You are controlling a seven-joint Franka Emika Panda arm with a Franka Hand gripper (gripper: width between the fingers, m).
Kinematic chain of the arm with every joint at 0, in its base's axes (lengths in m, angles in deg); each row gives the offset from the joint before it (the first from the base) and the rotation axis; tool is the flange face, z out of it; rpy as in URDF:
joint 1: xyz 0 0 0.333 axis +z
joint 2: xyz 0 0 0 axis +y
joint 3: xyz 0 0 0.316 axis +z
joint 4: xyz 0.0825 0 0 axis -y
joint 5: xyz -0.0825 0 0.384 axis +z
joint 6: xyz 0 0 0 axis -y
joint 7: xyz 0.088 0 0 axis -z
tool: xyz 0 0 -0.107 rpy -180 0 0
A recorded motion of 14 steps. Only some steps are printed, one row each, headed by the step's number.
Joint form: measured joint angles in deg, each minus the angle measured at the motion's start. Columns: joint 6, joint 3, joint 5, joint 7, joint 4, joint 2, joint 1.
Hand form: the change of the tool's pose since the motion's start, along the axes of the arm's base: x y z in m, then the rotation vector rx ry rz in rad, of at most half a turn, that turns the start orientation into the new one. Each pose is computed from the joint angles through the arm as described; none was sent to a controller.
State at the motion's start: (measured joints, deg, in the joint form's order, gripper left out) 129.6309 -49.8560 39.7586 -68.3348 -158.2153 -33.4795 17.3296
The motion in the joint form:
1: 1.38 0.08 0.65 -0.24 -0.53 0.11 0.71
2: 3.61 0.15 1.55 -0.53 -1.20 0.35 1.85
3: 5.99 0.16 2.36 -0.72 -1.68 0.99 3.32
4: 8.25 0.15 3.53 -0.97 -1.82 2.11 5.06
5: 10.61 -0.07 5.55 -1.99 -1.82 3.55 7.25
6: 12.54 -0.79 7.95 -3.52 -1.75 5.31 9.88
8: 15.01 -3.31 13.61 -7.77 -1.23 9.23 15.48
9: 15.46 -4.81 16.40 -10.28 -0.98 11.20 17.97
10: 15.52 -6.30 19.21 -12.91 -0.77 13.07 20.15
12: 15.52 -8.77 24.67 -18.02 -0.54 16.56 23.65
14: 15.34 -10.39 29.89 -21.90 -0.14 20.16 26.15
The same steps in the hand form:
1: 0.0011 0.0041 -0.0032 -0.0059 -0.0003 -0.0051
2: 0.0031 0.0094 -0.0078 -0.0184 -0.0004 -0.0149
3: 0.0062 0.0150 -0.0130 -0.0369 0.0045 -0.0230
4: 0.0108 0.0206 -0.0183 -0.0559 0.0121 -0.0309
5: 0.0163 0.0270 -0.0245 -0.0739 0.0150 -0.0382
6: 0.0210 0.0341 -0.0330 -0.0874 0.0207 -0.0395
8: 0.0283 0.0459 -0.0519 -0.1040 0.0315 -0.0377
9: 0.0298 0.0502 -0.0617 -0.1093 0.0364 -0.0331
10: 0.0301 0.0534 -0.0711 -0.1118 0.0395 -0.0291
12: 0.0285 0.0577 -0.0877 -0.1220 0.0425 -0.0281
14: 0.0272 0.0594 -0.1009 -0.1368 0.0513 -0.0425

